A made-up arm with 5 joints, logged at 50 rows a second.
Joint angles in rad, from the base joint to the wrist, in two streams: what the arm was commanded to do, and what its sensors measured. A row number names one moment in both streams.
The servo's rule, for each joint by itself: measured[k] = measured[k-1] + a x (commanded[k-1-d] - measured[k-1]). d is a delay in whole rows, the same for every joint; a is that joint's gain. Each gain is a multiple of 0.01, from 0.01 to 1. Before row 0 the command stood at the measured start. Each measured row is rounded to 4 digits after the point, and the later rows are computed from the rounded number. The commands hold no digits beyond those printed.
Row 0, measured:
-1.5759, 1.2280, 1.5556, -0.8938, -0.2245
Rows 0 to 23, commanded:
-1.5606, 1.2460, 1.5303, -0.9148, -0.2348
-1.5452, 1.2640, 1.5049, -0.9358, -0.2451
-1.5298, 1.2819, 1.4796, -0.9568, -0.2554
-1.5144, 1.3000, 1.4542, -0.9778, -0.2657
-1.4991, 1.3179, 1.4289, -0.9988, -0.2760
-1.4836, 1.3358, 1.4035, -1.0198, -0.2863
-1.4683, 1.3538, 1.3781, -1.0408, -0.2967
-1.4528, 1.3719, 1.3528, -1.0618, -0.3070
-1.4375, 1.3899, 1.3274, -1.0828, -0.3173
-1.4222, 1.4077, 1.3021, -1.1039, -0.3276
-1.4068, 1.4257, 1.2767, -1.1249, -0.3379
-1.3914, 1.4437, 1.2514, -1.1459, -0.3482
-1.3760, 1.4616, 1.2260, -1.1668, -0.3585
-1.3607, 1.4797, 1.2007, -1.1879, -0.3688
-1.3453, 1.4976, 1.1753, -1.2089, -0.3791
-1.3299, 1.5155, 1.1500, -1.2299, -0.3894
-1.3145, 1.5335, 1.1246, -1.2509, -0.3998
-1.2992, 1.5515, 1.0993, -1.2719, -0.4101
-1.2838, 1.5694, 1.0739, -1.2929, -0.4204
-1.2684, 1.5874, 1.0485, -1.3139, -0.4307
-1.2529, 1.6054, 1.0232, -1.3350, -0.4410
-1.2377, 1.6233, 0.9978, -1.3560, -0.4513
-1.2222, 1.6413, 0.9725, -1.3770, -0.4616
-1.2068, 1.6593, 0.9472, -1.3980, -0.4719
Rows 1 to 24, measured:
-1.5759, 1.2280, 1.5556, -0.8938, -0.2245
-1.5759, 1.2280, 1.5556, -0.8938, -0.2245
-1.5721, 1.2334, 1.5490, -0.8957, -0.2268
-1.5654, 1.2426, 1.5375, -0.8993, -0.2308
-1.5565, 1.2544, 1.5224, -0.9045, -0.2362
-1.5460, 1.2681, 1.5047, -0.9111, -0.2427
-1.5343, 1.2830, 1.4850, -0.9190, -0.2500
-1.5216, 1.2988, 1.4638, -0.9281, -0.2580
-1.5083, 1.3153, 1.4415, -0.9382, -0.2665
-1.4944, 1.3323, 1.4184, -0.9493, -0.2754
-1.4802, 1.3496, 1.3947, -0.9613, -0.2846
-1.4657, 1.3670, 1.3706, -0.9741, -0.2941
-1.4510, 1.3846, 1.3462, -0.9877, -0.3037
-1.4361, 1.4023, 1.3216, -1.0019, -0.3135
-1.4211, 1.4201, 1.2967, -1.0167, -0.3234
-1.4060, 1.4380, 1.2717, -1.0321, -0.3334
-1.3908, 1.4559, 1.2466, -1.0480, -0.3435
-1.3756, 1.4738, 1.2215, -1.0644, -0.3536
-1.3603, 1.4917, 1.1963, -1.0812, -0.3638
-1.3450, 1.5096, 1.1711, -1.0984, -0.3740
-1.3297, 1.5275, 1.1458, -1.1159, -0.3842
-1.3144, 1.5455, 1.1205, -1.1337, -0.3944
-1.2990, 1.5635, 1.0952, -1.1518, -0.4047
-1.2837, 1.5814, 1.0699, -1.1702, -0.4150
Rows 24 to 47, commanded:
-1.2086, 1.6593, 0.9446, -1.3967, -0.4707
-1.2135, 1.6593, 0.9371, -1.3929, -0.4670
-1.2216, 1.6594, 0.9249, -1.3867, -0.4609
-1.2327, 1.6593, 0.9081, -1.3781, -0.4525
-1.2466, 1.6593, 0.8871, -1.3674, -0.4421
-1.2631, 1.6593, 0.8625, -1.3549, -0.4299
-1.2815, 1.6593, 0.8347, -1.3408, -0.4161
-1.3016, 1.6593, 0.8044, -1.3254, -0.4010
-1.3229, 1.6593, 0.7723, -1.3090, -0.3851
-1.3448, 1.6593, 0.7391, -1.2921, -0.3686
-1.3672, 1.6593, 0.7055, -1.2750, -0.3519
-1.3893, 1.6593, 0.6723, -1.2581, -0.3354
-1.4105, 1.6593, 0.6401, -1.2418, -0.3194
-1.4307, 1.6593, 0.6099, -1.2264, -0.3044
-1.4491, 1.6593, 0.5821, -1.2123, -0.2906
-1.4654, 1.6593, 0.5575, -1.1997, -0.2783
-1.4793, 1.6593, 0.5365, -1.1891, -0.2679
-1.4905, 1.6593, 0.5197, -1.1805, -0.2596
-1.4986, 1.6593, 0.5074, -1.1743, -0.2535
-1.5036, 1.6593, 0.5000, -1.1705, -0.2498
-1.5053, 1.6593, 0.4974, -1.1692, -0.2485
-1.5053, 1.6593, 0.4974, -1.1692, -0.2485
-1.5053, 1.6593, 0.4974, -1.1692, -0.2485
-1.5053, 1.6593, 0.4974, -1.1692, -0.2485
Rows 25 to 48, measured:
-1.2683, 1.5994, 1.0446, -1.1888, -0.4253
-1.2529, 1.6174, 1.0193, -1.2076, -0.4356
-1.2418, 1.6300, 0.9999, -1.2246, -0.4433
-1.2347, 1.6388, 0.9836, -1.2397, -0.4485
-1.2314, 1.6450, 0.9683, -1.2529, -0.4512
-1.2317, 1.6493, 0.9526, -1.2642, -0.4515
-1.2354, 1.6523, 0.9356, -1.2735, -0.4494
-1.2423, 1.6544, 0.9166, -1.2808, -0.4451
-1.2521, 1.6559, 0.8953, -1.2862, -0.4387
-1.2645, 1.6569, 0.8717, -1.2897, -0.4304
-1.2791, 1.6576, 0.8459, -1.2914, -0.4204
-1.2955, 1.6581, 0.8181, -1.2915, -0.4090
-1.3134, 1.6585, 0.7888, -1.2900, -0.3964
-1.3324, 1.6587, 0.7585, -1.2871, -0.3830
-1.3519, 1.6589, 0.7277, -1.2830, -0.3690
-1.3716, 1.6590, 0.6971, -1.2779, -0.3548
-1.3910, 1.6591, 0.6672, -1.2720, -0.3407
-1.4096, 1.6592, 0.6387, -1.2655, -0.3270
-1.4270, 1.6592, 0.6121, -1.2586, -0.3140
-1.4429, 1.6592, 0.5881, -1.2516, -0.3020
-1.4568, 1.6592, 0.5671, -1.2446, -0.2913
-1.4685, 1.6592, 0.5497, -1.2379, -0.2822
-1.4777, 1.6592, 0.5361, -1.2317, -0.2748
-1.4846, 1.6592, 0.5260, -1.2261, -0.2690

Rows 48 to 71, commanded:
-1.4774, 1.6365, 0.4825, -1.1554, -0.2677
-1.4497, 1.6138, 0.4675, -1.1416, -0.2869
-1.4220, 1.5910, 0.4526, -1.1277, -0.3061
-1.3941, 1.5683, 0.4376, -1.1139, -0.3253
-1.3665, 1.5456, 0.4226, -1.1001, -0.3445
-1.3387, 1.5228, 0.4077, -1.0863, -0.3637
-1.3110, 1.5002, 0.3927, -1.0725, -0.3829
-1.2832, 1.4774, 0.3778, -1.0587, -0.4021
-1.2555, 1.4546, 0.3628, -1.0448, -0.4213
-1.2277, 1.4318, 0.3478, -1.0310, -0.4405
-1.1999, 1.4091, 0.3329, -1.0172, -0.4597
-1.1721, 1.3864, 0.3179, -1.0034, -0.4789
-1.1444, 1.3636, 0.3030, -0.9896, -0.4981
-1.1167, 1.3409, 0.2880, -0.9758, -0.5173
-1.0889, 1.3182, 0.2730, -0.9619, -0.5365
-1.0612, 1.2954, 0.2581, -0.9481, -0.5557
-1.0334, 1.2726, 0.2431, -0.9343, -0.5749
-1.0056, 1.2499, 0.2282, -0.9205, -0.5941
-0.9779, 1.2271, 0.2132, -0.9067, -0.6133
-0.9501, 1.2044, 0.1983, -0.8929, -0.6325
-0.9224, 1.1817, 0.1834, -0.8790, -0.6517
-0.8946, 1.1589, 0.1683, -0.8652, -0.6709
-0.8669, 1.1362, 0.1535, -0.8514, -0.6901
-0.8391, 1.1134, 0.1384, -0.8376, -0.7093
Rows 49 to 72, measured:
-1.4898, 1.6592, 0.5186, -1.2210, -0.2645
-1.4937, 1.6592, 0.5131, -1.2163, -0.2610
-1.4896, 1.6524, 0.5051, -1.2108, -0.2625
-1.4796, 1.6408, 0.4953, -1.2046, -0.2679
-1.4652, 1.6259, 0.4842, -1.1977, -0.2763
-1.4474, 1.6086, 0.4721, -1.1902, -0.2871
-1.4272, 1.5897, 0.4592, -1.1821, -0.2997
-1.4051, 1.5696, 0.4458, -1.1735, -0.3138
-1.3816, 1.5488, 0.4320, -1.1644, -0.3290
-1.3570, 1.5274, 0.4179, -1.1549, -0.3451
-1.3316, 1.5056, 0.4036, -1.1450, -0.3619
-1.3056, 1.4835, 0.3891, -1.1347, -0.3792
-1.2792, 1.4612, 0.3745, -1.1241, -0.3969
-1.2524, 1.4388, 0.3598, -1.1132, -0.4149
-1.2254, 1.4162, 0.3450, -1.1021, -0.4332
-1.1982, 1.3936, 0.3302, -1.0907, -0.4517
-1.1709, 1.3710, 0.3153, -1.0791, -0.4704
-1.1435, 1.3483, 0.3004, -1.0673, -0.4892
-1.1160, 1.3256, 0.2855, -1.0553, -0.5081
-1.0884, 1.3029, 0.2706, -1.0432, -0.5270
-1.0608, 1.2802, 0.2557, -1.0309, -0.5460
-1.0331, 1.2575, 0.2408, -1.0185, -0.5650
-1.0054, 1.2348, 0.2259, -1.0059, -0.5841
-0.9777, 1.2120, 0.2109, -0.9932, -0.6032

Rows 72 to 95, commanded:
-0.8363, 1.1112, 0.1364, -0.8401, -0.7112
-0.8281, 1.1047, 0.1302, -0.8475, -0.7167
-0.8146, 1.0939, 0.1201, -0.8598, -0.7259
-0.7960, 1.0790, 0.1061, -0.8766, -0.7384
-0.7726, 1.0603, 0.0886, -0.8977, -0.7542
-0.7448, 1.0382, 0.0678, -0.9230, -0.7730
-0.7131, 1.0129, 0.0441, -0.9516, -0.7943
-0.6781, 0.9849, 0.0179, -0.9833, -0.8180
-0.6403, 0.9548, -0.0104, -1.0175, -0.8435
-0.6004, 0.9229, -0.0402, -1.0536, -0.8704
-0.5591, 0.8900, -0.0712, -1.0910, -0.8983
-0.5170, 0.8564, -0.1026, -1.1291, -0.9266
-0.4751, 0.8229, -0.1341, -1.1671, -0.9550
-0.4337, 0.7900, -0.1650, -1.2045, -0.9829
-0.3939, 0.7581, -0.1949, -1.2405, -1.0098
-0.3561, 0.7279, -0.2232, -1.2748, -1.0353
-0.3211, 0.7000, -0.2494, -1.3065, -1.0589
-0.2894, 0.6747, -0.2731, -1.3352, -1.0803
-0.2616, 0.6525, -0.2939, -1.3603, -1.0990
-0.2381, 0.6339, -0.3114, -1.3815, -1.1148
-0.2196, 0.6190, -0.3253, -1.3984, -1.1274
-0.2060, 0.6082, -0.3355, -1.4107, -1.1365
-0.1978, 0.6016, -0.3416, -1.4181, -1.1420
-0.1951, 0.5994, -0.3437, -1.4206, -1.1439
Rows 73 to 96, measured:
-0.9500, 1.1893, 0.1960, -0.9804, -0.6223
-0.9223, 1.1665, 0.1810, -0.9675, -0.6414
-0.9008, 1.1499, 0.1694, -0.9560, -0.6568
-0.8826, 1.1363, 0.1592, -0.9462, -0.6700
-0.8656, 1.1236, 0.1490, -0.9384, -0.6823
-0.8482, 1.1102, 0.1378, -0.9328, -0.6946
-0.8293, 1.0952, 0.1250, -0.9296, -0.7077
-0.8082, 1.0781, 0.1101, -0.9290, -0.7221
-0.7844, 1.0585, 0.0929, -0.9310, -0.7380
-0.7578, 1.0364, 0.0734, -0.9357, -0.7556
-0.7284, 1.0119, 0.0516, -0.9431, -0.7749
-0.6964, 0.9852, 0.0277, -0.9530, -0.7959
-0.6621, 0.9566, 0.0020, -0.9654, -0.8184
-0.6258, 0.9265, -0.0252, -0.9801, -0.8422
-0.5881, 0.8954, -0.0535, -0.9969, -0.8670
-0.5495, 0.8638, -0.0825, -1.0156, -0.8925
-0.5106, 0.8321, -0.1117, -1.0358, -0.9183
-0.4720, 0.8008, -0.1407, -1.0573, -0.9440
-0.4343, 0.7706, -0.1690, -1.0797, -0.9693
-0.3981, 0.7418, -0.1961, -1.1027, -0.9937
-0.3640, 0.7150, -0.2215, -1.1259, -1.0169
-0.3325, 0.6907, -0.2449, -1.1489, -1.0384
-0.3043, 0.6692, -0.2658, -1.1714, -1.0580
-0.2797, 0.6509, -0.2839, -1.1929, -1.0753

